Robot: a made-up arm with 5 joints.
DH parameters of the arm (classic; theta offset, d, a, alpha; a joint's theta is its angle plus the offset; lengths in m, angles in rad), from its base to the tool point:
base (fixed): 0 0 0.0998 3.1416
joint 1: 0 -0.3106 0.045 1.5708
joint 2: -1.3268 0 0.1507 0
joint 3: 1.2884 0 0.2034 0
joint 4: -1.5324 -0.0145 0 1.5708
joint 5: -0.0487 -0.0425 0 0
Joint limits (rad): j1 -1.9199..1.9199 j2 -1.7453..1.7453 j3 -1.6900..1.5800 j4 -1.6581..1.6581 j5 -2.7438..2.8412
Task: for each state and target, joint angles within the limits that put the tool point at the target. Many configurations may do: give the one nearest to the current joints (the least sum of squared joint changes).
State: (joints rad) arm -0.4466 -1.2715 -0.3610 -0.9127 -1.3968
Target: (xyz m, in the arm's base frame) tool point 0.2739 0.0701 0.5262
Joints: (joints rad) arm -0.4601 -0.7768 0.5720 -0.8418 -1.3968
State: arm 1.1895 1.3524 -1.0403 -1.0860 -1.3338
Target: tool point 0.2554 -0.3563 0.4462
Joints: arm 1.1217 1.0659 -1.2976 -1.2945 -1.3338
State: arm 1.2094 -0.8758 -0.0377 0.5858 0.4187
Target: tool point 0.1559 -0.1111 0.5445
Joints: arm 0.9864 -1.1005 0.3976 0.7538 0.4187
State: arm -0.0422 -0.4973 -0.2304 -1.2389 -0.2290
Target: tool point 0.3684 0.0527 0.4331
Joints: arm -0.2468 -0.1855 0.5324 -1.2674 -0.2290
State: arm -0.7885 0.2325 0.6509 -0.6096 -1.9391
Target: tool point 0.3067 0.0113 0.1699
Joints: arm -0.1246 0.6327 0.8704 -0.5420 -1.9391
